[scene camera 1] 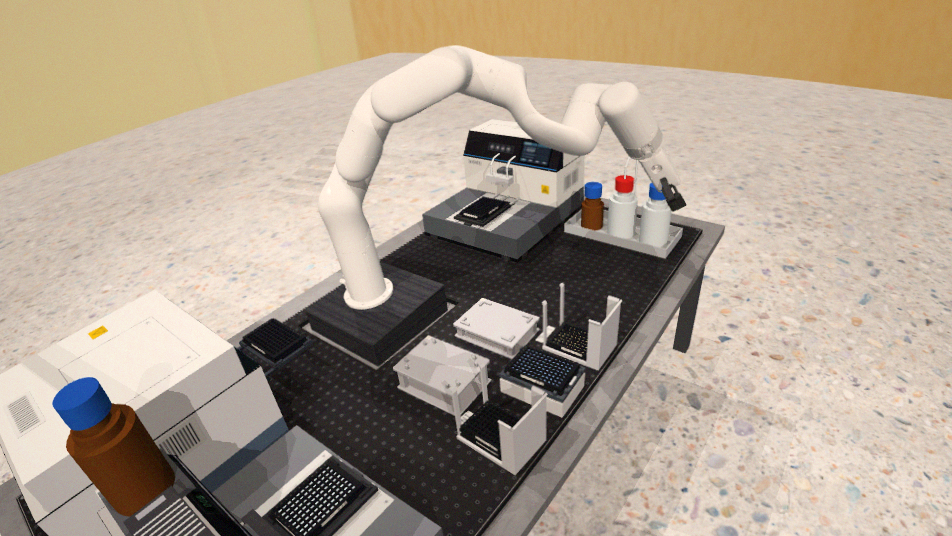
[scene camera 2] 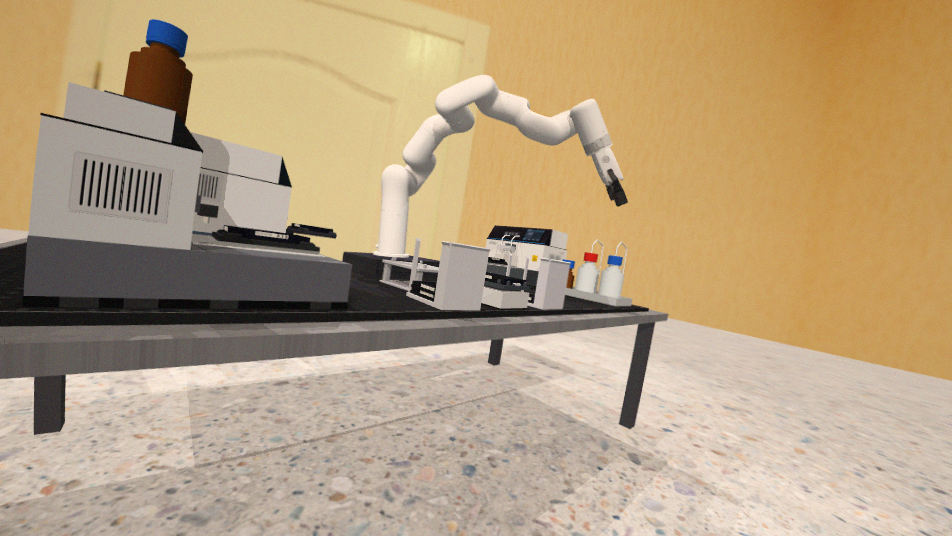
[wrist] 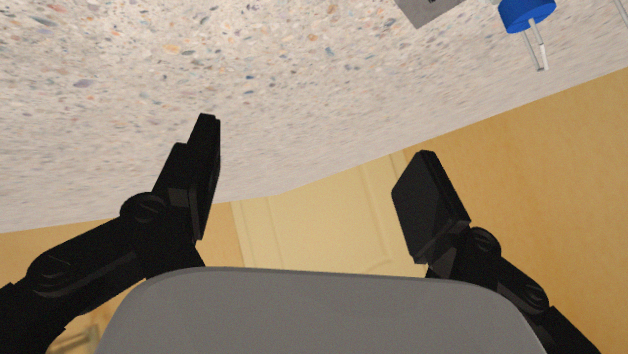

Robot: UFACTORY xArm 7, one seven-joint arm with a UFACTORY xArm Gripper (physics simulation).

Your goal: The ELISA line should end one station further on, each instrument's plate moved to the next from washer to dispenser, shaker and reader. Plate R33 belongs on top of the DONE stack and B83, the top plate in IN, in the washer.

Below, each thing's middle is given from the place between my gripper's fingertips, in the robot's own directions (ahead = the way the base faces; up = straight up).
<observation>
Right now my hand is 310 mm above the plate with yellow wells [scene camera 1: 570,339], 190 mm to the left of it and 120 mm past it. Round my hand: blue plate [scene camera 1: 551,372] 350 mm to the right, 260 mm below, 140 mm behind.
</observation>
